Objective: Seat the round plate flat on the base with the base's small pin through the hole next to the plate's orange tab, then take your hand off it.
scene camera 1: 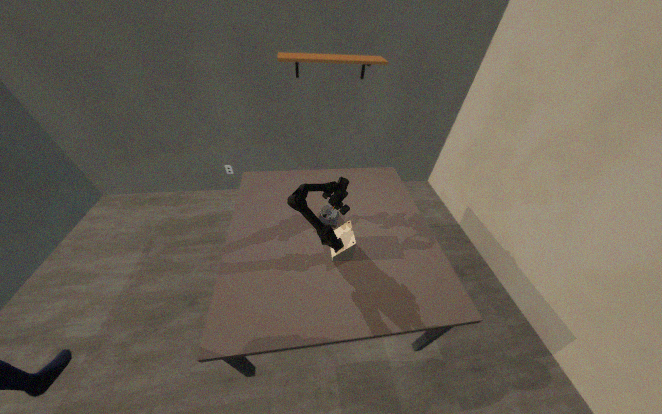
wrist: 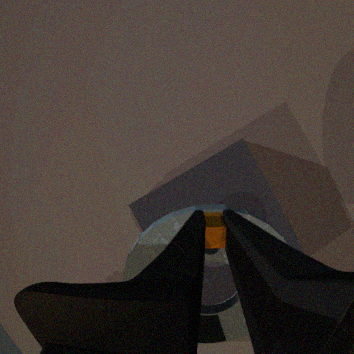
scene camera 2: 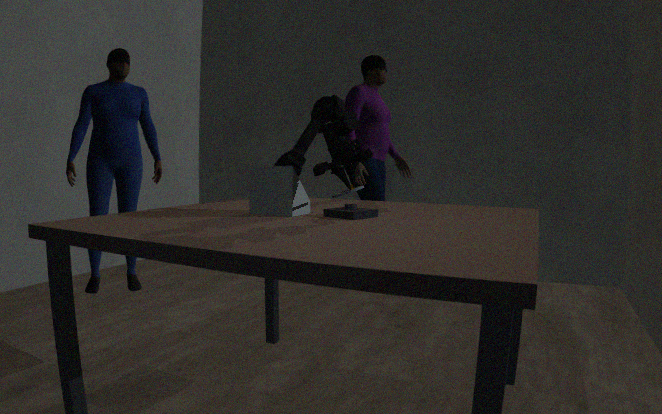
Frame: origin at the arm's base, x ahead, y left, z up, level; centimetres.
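Seen in the pictures: gripper, fingertip midpoint: (scene camera 1: 334, 207) (wrist: 211, 217) (scene camera 2: 352, 188); arm's base at its link origin: (scene camera 1: 338, 245) (scene camera 2: 275, 189).
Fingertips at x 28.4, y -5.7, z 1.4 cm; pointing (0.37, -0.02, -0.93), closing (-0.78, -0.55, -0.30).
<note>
Pixels of each thing's top centre, then the offset from my fingertips to it. Level surfaces: height alone.
- orange tab at its top centre: (wrist: 208, 236) dx -0.4, dy +0.3, dz +1.3 cm
- dark square base at its top centre: (wrist: 209, 244) (scene camera 2: 351, 204) (scene camera 1: 328, 215) dx -1.4, dy +3.9, dz -5.3 cm
- short round boss at its top centre: (scene camera 2: 351, 204) dx -1.4, dy +3.9, dz -5.3 cm
- table at its surface level: dz -9.3 cm
My gripper (scene camera 1: 334, 206) (scene camera 2: 353, 187) (wrist: 211, 217) is shut on the orange tab (wrist: 215, 237) of the round plate. The pale, glassy round plate (scene camera 1: 328, 216) (scene camera 2: 345, 192) (wrist: 159, 250) hangs tilted above the base, with a gap beneath it in scene camera 2. The dark square base (scene camera 2: 344, 214) (wrist: 200, 180) lies flat on the table and has a short round boss (scene camera 2: 351, 206) on top. In the wrist view the plate and fingers cover part of the base. The hole beside the tab partly shows; I cannot make out the small pin.
A block with a pale sloping face (scene camera 1: 346, 236) (scene camera 2: 272, 192) stands on the table (scene camera 1: 280, 310) (scene camera 2: 425, 245), close beside the base and the arm. Two people, one in blue (scene camera 2: 117, 120) and one in purple (scene camera 2: 374, 120), stand beyond the table. A wooden shelf (scene camera 1: 330, 58) hangs on the wall.
</note>
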